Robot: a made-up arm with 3 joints. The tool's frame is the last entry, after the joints.
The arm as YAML. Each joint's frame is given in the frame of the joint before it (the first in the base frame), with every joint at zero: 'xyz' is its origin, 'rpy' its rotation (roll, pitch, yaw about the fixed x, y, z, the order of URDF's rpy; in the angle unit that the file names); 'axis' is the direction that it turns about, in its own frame. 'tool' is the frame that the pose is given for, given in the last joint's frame.
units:
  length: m
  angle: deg
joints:
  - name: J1
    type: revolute
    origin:
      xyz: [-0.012, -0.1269, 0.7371]
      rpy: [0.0, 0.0, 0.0]
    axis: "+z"
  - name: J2
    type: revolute
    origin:
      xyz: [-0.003, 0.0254, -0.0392]
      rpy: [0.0, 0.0, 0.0]
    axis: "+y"
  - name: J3
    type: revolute
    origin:
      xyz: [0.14, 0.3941, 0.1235]
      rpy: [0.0, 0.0, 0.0]
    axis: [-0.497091, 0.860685, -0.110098]
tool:
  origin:
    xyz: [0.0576, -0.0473, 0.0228]
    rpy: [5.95, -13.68, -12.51]
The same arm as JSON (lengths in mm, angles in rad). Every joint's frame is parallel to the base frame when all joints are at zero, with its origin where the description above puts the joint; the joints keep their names.
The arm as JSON. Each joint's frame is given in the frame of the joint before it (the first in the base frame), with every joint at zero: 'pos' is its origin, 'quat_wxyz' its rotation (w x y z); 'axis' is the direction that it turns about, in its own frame. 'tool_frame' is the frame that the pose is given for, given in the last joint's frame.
{
  "length_unit": "mm",
  "angle_unit": "rad",
  "joints": [
    {
      "joint": "J1",
      "pos": [
        -12.0,
        -126.9,
        737.1
      ],
      "quat_wxyz": [
        1.0,
        0.0,
        0.0,
        0.0
      ],
      "axis": [
        0.0,
        0.0,
        1.0
      ]
    },
    {
      "joint": "J2",
      "pos": [
        -3.0,
        25.4,
        -39.2
      ],
      "quat_wxyz": [
        1.0,
        0.0,
        0.0,
        0.0
      ],
      "axis": [
        0.0,
        1.0,
        0.0
      ]
    },
    {
      "joint": "J3",
      "pos": [
        140.0,
        394.1,
        123.5
      ],
      "quat_wxyz": [
        1.0,
        0.0,
        0.0,
        0.0
      ],
      "axis": [
        -0.497091,
        0.860685,
        -0.110098
      ]
    }
  ],
  "tool_frame": {
    "pos": [
      57.6,
      -47.3,
      22.8
    ],
    "quat_wxyz": [
      0.986315,
      0.038265,
      -0.123843,
      -0.101888
    ]
  }
}

